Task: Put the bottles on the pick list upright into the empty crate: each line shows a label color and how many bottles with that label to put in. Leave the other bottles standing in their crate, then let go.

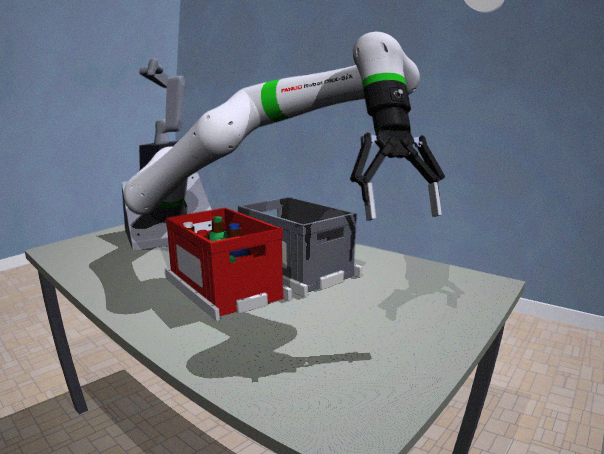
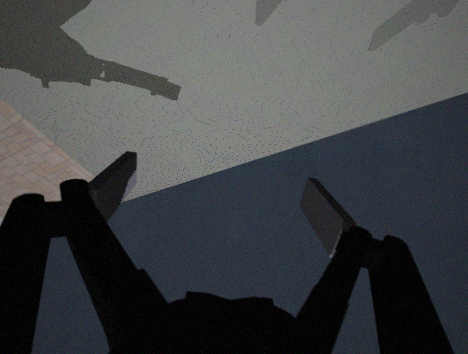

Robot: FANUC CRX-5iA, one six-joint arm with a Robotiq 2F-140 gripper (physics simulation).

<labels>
my gripper: image 1; image 2
same spot on my gripper: (image 2: 129, 305) = (image 1: 378, 151)
</labels>
